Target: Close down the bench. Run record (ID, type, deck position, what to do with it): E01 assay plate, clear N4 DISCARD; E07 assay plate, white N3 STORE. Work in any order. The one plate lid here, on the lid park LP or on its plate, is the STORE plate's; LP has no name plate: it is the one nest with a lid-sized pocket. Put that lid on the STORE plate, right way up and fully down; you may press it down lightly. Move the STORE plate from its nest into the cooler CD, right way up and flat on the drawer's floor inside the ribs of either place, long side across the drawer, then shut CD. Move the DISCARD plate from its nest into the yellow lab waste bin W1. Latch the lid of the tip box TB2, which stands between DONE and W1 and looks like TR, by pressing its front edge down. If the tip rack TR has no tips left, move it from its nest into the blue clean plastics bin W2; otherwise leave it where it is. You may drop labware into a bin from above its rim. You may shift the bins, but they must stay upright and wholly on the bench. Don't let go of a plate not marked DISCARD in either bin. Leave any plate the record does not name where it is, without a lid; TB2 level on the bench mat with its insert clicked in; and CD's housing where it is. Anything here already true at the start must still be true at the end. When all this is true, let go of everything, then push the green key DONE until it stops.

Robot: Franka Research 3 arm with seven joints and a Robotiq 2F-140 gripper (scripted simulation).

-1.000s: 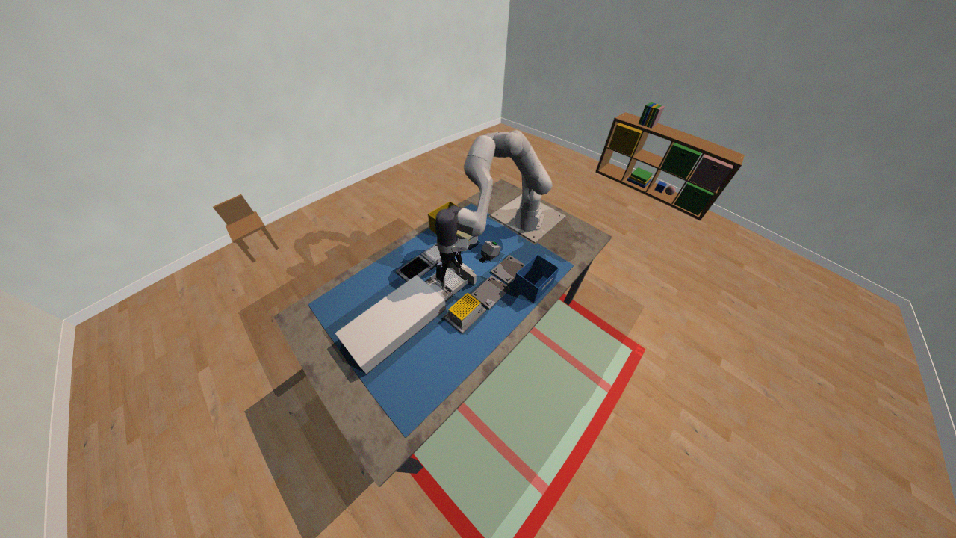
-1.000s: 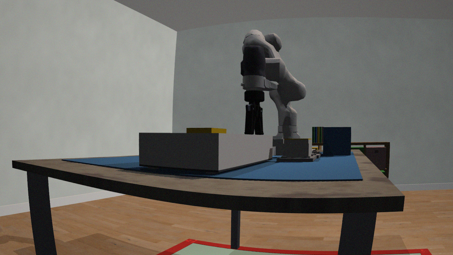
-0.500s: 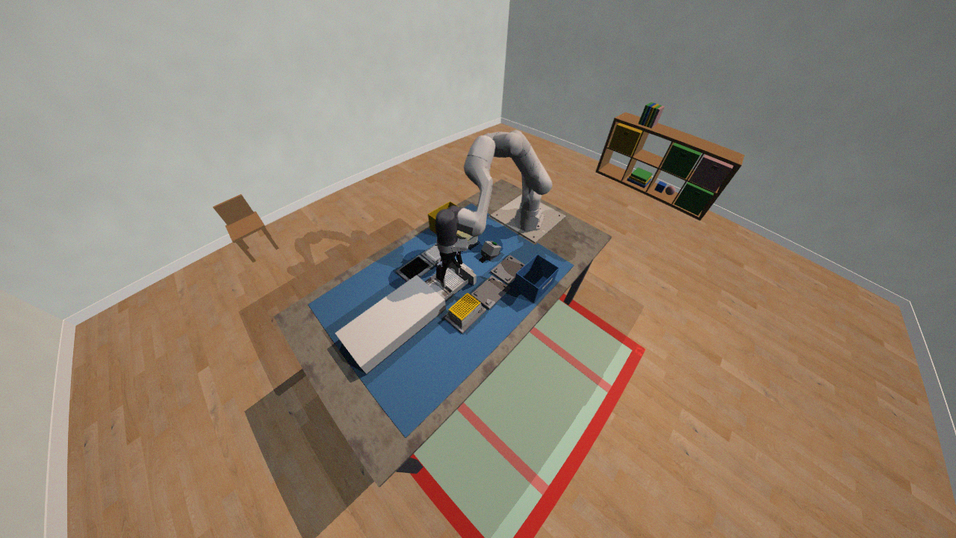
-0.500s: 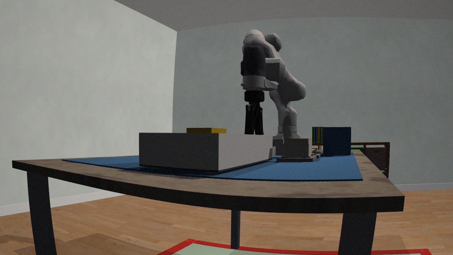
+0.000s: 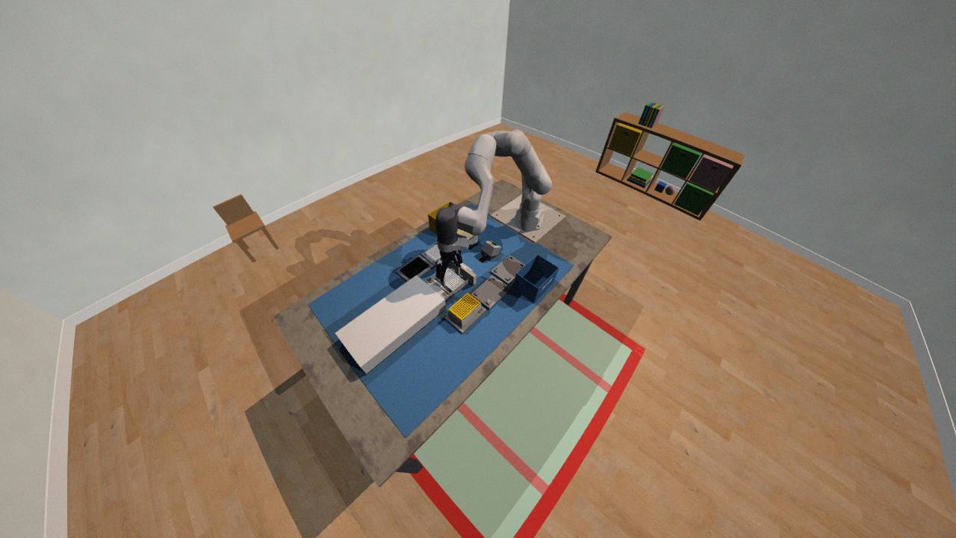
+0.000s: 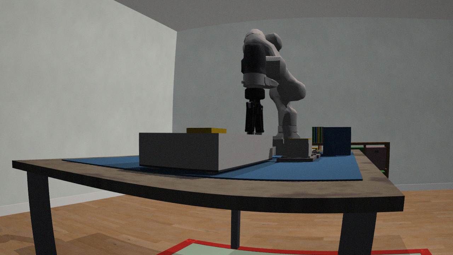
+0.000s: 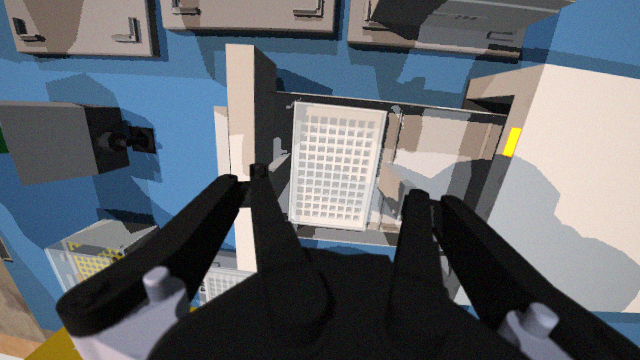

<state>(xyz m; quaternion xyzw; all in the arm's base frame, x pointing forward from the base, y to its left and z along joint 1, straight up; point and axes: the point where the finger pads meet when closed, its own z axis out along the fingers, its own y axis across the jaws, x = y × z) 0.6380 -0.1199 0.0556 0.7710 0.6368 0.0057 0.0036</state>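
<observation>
The plate lid is 30 mm below my hand. From my hand the other things lie so: cooler drawer (30 mm below, 30 mm ahead, 10 mm to the right); tip rack TR (160 mm to the left, 100 mm ahead); white plate (30 mm below).
</observation>
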